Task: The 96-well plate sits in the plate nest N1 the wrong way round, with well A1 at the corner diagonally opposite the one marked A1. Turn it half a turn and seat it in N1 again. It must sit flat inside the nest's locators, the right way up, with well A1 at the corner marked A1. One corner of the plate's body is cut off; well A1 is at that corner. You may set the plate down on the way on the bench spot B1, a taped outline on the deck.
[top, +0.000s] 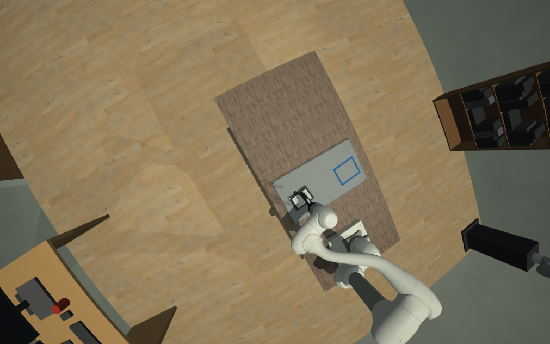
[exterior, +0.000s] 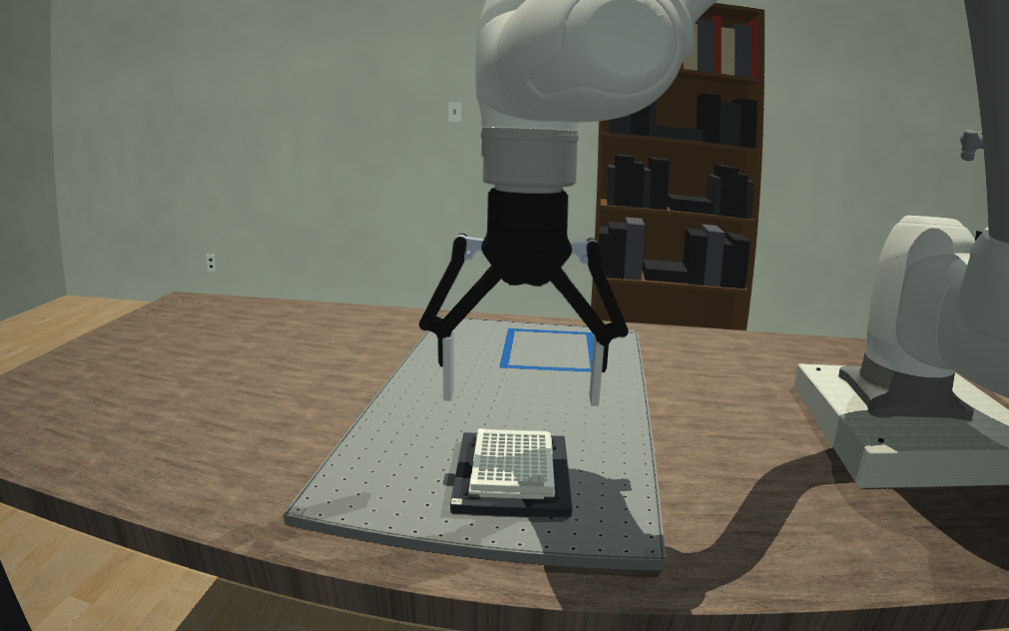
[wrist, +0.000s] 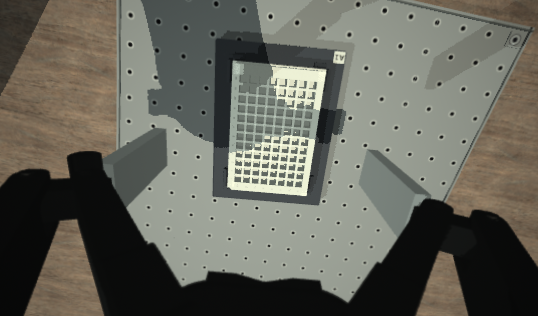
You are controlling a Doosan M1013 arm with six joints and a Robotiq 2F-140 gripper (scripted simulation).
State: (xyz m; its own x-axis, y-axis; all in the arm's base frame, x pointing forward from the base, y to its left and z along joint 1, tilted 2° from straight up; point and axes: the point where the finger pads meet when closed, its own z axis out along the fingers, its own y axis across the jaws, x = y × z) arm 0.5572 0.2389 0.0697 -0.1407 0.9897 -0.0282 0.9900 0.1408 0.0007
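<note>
Now: the white 96-well plate 1 cm ahead of my hand and 9 cm below it. From my hand the other things lie so: A1 label (5 cm ahead, 8 cm to the left, 9 cm below); then dark plate nest N1 (1 cm ahead, 10 cm below).
</note>
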